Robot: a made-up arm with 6 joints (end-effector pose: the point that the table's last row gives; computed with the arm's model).
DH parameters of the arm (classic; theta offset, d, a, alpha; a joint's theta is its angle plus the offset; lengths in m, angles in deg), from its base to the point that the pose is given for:
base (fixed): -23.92 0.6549 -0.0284 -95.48
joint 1: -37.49 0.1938 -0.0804 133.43
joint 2: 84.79 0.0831 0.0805 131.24
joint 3: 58.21 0.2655 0.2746 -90
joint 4: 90 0.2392 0.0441 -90
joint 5: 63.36 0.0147 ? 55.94
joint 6: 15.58 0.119 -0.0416 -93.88
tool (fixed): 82.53 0.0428 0 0
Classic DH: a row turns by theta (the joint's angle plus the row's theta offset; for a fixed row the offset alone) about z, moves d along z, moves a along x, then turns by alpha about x.
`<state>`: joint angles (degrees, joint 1 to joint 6).
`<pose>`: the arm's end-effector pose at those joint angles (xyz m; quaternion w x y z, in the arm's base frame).
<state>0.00 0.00 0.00 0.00 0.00 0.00</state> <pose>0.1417 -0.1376 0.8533 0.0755 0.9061 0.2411 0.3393</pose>
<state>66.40 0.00 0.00 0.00 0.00 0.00</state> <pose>0.1725 -0.1836 0.5443 0.2395 -0.9566 -0.1170 0.1182</pose>
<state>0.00 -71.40 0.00 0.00 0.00 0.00</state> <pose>-0.1644 -0.2141 0.4902 0.2164 -0.9332 0.2553 -0.1307</pose>
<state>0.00 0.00 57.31 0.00 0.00 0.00</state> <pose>0.1417 -0.1048 0.4531 0.3683 -0.8313 -0.0488 -0.4134</pose>
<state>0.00 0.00 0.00 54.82 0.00 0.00</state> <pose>0.2531 -0.1376 0.8477 0.1780 0.6482 0.1793 0.7184</pose>
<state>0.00 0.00 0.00 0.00 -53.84 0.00</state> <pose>0.2644 -0.0925 0.8533 0.0864 -0.6988 -0.6252 -0.3367</pose>
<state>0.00 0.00 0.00 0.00 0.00 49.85</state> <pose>0.1188 -0.1542 0.8948 0.4691 0.8019 0.0989 0.3565</pose>
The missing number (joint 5, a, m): -0.069
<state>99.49 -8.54 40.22 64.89 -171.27 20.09</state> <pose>0.0605 0.0249 0.3419 0.3216 -0.4325 -0.5686 -0.6214</pose>
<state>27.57 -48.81 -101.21 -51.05 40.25 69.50</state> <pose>0.5091 0.2514 0.8773 0.7943 0.0857 0.3964 -0.4523</pose>
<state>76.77 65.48 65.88 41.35 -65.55 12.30</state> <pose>0.3564 0.2266 0.3658 0.4940 -0.5548 -0.2520 -0.6201</pose>
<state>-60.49 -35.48 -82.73 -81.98 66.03 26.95</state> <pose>-0.1331 0.5778 1.0102 0.6973 0.3257 -0.5469 -0.3297</pose>
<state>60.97 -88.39 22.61 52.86 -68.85 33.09</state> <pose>-0.4842 -0.0587 0.5428 0.1924 0.9599 -0.2032 0.0165</pose>
